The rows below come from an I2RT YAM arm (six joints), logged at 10 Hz.
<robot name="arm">
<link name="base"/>
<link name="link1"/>
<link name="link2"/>
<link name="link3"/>
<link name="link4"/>
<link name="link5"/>
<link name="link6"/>
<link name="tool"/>
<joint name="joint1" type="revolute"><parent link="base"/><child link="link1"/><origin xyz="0 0 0.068" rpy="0 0 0"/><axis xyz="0 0 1"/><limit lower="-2.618" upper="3.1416"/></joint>
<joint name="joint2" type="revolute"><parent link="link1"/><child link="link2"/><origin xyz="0.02 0.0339 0.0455" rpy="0 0 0"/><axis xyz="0 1 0"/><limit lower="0" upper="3.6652"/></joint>
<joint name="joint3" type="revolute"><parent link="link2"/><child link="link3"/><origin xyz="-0.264 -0.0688 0" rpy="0 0 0"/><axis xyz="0 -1 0"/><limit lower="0" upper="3.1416"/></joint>
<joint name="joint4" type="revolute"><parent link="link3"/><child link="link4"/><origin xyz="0.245 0.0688 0.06" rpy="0 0 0"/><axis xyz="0 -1 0"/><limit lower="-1.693" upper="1.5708"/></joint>
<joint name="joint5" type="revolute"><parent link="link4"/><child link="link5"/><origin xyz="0.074 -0.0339 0.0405" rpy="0 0 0"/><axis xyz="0 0 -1"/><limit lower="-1.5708" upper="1.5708"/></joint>
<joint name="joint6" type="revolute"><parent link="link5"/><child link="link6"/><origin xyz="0.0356 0 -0.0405" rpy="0 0 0"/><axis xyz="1 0 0"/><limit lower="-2.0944" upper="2.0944"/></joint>
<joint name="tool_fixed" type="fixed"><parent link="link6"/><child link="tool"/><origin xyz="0 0 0" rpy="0 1.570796 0"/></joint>
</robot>
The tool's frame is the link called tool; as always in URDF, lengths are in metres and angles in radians.
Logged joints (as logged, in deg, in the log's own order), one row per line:
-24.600, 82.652, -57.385, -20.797, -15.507, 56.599
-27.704, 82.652, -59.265, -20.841, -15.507, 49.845
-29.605, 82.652, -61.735, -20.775, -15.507, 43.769
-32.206, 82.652, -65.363, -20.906, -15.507, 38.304
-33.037, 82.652, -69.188, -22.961, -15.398, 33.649
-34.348, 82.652, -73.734, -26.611, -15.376, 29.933
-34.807, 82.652, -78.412, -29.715, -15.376, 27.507
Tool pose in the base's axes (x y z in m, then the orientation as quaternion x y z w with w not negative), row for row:
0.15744, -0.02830, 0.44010, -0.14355, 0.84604, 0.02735, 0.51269
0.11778, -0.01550, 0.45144, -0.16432, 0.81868, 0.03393, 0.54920
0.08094, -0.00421, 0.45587, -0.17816, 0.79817, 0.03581, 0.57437
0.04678, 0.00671, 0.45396, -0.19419, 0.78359, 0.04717, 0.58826
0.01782, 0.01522, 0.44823, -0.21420, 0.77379, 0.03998, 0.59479
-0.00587, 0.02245, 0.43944, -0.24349, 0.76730, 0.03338, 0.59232
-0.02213, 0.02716, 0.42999, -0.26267, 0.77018, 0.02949, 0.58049
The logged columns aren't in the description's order. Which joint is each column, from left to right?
Columns, left to right: joint5, joint3, joint4, joint6, joint1, joint2.
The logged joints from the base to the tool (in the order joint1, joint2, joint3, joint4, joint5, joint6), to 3 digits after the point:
-15.507, 56.599, 82.652, -57.385, -24.600, -20.797
-15.507, 49.845, 82.652, -59.265, -27.704, -20.841
-15.507, 43.769, 82.652, -61.735, -29.605, -20.775
-15.507, 38.304, 82.652, -65.363, -32.206, -20.906
-15.398, 33.649, 82.652, -69.188, -33.037, -22.961
-15.376, 29.933, 82.652, -73.734, -34.348, -26.611
-15.376, 27.507, 82.652, -78.412, -34.807, -29.715

